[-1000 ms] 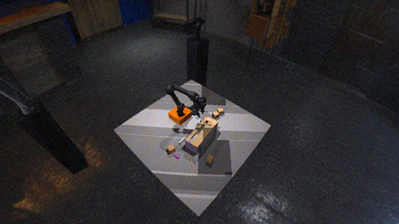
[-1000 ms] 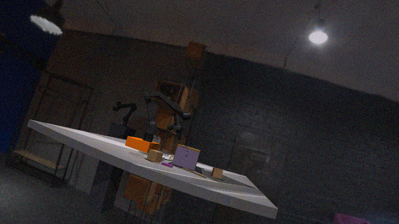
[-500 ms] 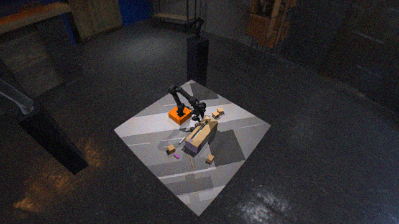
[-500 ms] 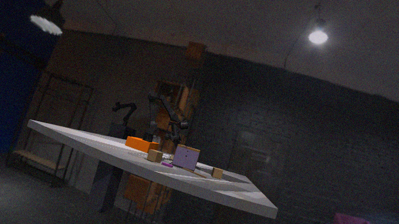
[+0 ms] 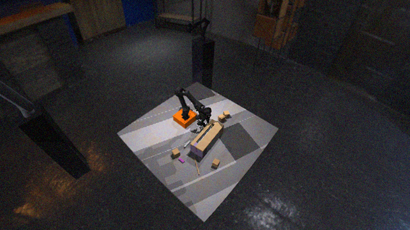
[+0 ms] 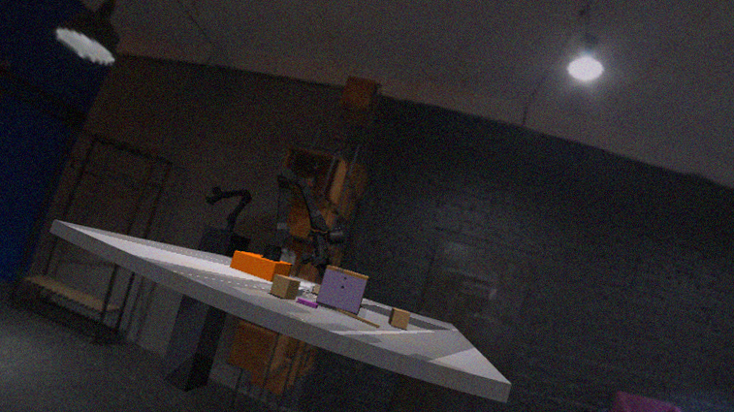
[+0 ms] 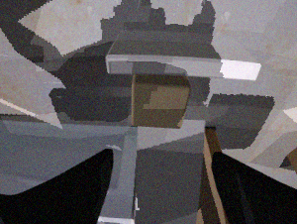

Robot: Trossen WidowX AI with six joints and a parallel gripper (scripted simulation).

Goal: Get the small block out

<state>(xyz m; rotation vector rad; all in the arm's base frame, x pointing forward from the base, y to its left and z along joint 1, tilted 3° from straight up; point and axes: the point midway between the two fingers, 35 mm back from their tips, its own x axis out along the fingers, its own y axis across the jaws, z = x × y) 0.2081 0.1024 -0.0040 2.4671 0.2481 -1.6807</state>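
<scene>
The tan block lies 2 cm behind my gripper tip, 1 cm to the right of it and 4 cm below it. Also, from my gripper tip: thin stick 26 cm ahead, 38 cm to the right, 5 cm below; box 9 cm ahead, 12 cm to the right, 1 cm above.
</scene>
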